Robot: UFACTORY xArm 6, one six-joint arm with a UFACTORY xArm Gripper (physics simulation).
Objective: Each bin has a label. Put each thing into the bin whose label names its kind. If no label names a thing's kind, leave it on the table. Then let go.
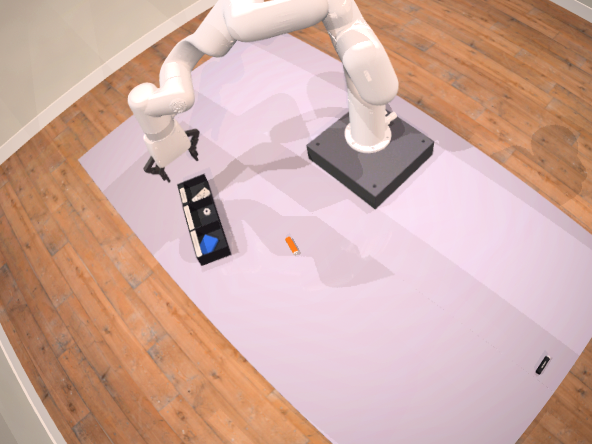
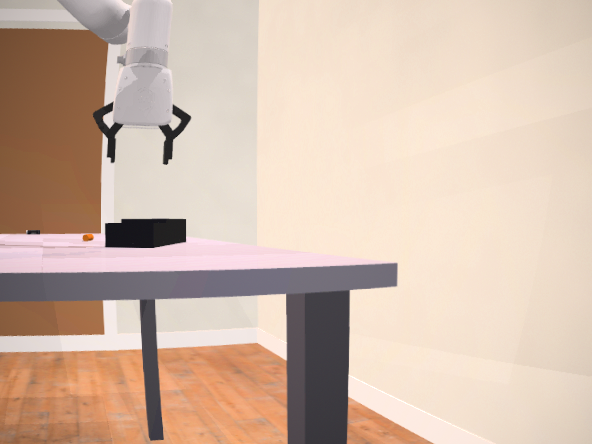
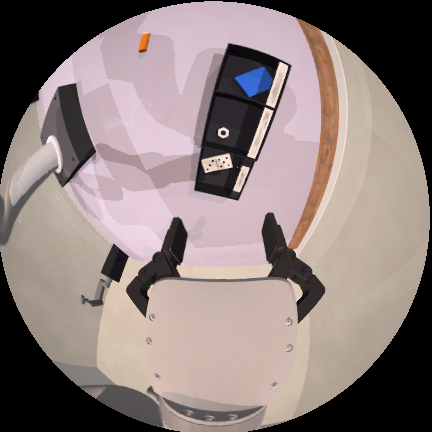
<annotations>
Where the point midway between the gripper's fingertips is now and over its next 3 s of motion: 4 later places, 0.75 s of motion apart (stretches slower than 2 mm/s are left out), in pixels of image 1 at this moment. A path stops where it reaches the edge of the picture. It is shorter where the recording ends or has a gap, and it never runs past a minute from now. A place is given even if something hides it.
My gripper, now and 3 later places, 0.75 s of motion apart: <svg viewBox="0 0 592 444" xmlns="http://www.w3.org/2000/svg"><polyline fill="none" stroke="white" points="181,168 172,157 178,170 154,124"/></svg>
</annotations>
